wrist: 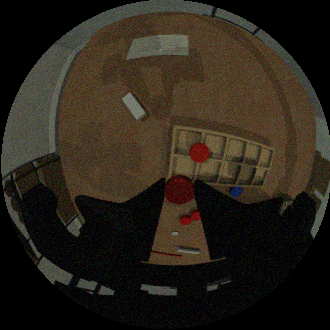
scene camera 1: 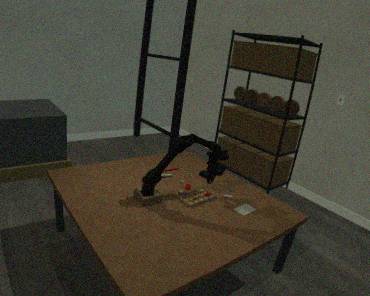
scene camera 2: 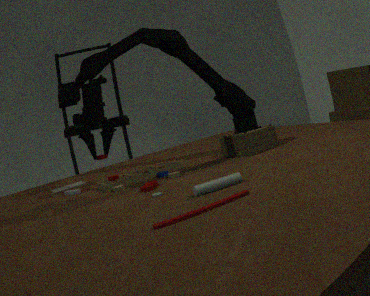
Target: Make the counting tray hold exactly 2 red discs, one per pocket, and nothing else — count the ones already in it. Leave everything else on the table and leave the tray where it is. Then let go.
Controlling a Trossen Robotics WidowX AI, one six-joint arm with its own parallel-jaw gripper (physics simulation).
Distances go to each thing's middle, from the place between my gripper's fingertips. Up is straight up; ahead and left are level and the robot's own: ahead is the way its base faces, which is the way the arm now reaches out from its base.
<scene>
My hand is 100 mm past the wooden counting tray [wrist: 232,161], 80 mm above it and 30 mm to the left of it.
</scene>
